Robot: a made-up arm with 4 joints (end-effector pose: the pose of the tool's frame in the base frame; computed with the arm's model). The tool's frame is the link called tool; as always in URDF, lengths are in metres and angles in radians. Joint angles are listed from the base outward.
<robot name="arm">
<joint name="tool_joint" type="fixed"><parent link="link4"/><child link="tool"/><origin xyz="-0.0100 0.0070 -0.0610" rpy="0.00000 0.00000 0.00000"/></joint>
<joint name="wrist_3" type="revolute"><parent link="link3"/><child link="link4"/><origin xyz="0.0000 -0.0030 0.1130" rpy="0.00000 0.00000 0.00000"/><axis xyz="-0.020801 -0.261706 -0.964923"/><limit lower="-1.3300" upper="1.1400"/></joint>
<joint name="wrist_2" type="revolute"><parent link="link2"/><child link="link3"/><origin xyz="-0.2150 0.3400 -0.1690" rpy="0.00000 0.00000 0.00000"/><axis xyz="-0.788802 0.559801 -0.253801"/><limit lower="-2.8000" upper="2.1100"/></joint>
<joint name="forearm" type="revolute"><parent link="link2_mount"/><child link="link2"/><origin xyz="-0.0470 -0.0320 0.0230" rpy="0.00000 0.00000 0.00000"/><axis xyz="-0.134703 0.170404 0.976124"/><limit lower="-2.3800" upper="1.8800"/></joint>
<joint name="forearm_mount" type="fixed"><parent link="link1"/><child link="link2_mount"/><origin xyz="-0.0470 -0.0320 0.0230" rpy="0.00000 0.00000 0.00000"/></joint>
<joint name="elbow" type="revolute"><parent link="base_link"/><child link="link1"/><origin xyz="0.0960 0.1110 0.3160" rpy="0.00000 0.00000 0.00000"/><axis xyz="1 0 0"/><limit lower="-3.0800" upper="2.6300"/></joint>
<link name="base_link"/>
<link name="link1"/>
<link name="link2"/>
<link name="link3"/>
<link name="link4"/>
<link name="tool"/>
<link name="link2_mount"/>
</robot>
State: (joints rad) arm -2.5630 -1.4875 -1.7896 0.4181
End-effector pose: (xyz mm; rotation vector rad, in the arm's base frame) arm 307.1 -80.8 246.9 -0.6699 -1.3743 1.6296
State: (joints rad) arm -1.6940 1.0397 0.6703 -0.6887
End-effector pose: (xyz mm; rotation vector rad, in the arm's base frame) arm -429.8 87.1 394.0 -2.0509 1.8731 0.4989
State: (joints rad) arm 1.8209 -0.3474 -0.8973 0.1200
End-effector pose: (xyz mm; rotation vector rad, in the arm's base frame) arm -114.4 116.0 639.7 2.4113 -0.3249 -0.8378
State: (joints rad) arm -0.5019 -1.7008 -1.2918 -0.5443
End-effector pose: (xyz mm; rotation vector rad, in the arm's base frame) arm 358.5 227.7 224.8 -0.4339 -1.6032 -0.2567
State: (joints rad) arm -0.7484 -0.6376 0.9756 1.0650
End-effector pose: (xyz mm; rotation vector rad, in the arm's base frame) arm 90.4 314.0 34.6 -1.5136 -0.5275 -1.7501
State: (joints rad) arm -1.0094 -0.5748 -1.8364 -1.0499
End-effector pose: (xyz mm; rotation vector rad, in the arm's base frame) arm -16.8 154.7 -30.8 -0.4089 -1.0211 1.6181
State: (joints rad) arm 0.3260 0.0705 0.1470 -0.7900
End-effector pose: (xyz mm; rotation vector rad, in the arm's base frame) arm -256.1 375.3 336.5 0.2316 0.2115 0.8263
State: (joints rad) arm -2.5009 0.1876 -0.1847 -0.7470
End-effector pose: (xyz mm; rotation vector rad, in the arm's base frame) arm -299.4 -96.9 249.3 -2.1648 1.1869 0.2665
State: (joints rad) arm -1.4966 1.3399 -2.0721 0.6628
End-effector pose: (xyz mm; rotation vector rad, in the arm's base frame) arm -346.3 22.9 559.4 0.4406 0.8202 -0.0858
